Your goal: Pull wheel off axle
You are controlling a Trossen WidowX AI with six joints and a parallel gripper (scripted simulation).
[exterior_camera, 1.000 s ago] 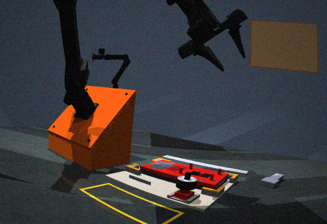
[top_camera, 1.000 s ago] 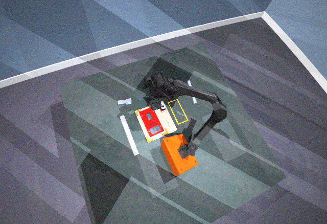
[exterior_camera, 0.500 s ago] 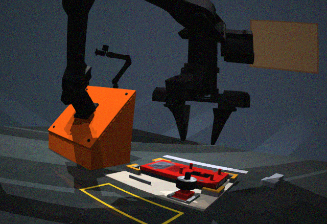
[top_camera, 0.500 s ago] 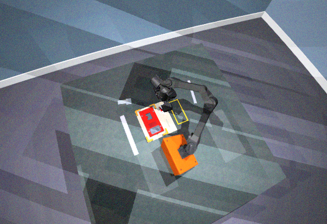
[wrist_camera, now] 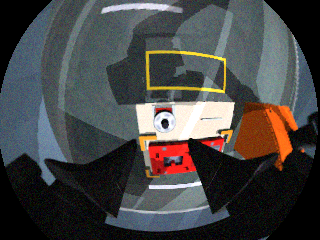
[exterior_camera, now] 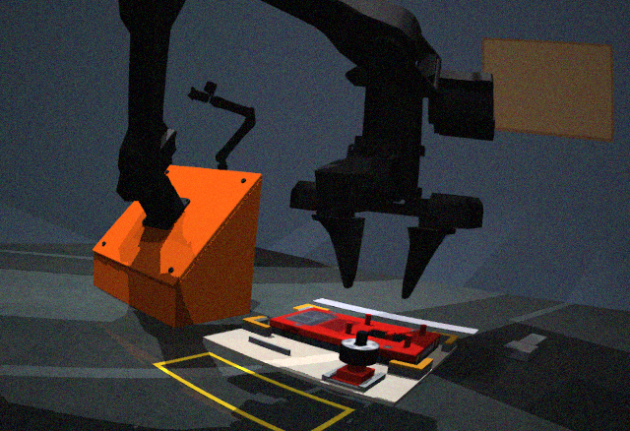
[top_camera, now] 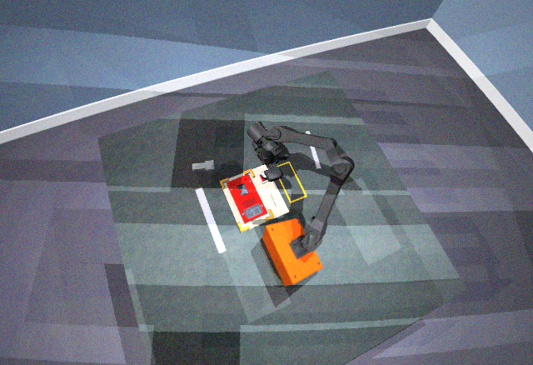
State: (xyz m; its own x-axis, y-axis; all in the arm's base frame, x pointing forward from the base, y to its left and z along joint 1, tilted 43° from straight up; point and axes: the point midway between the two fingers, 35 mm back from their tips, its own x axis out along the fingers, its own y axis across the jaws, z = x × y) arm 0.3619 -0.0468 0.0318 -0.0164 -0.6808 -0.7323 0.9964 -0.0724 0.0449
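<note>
My gripper tip is 6 cm above the wheel and 1 cm past it. Also, from my gripper tip: axle 7 cm below, 1 cm to the right, 1 cm behind.
</note>
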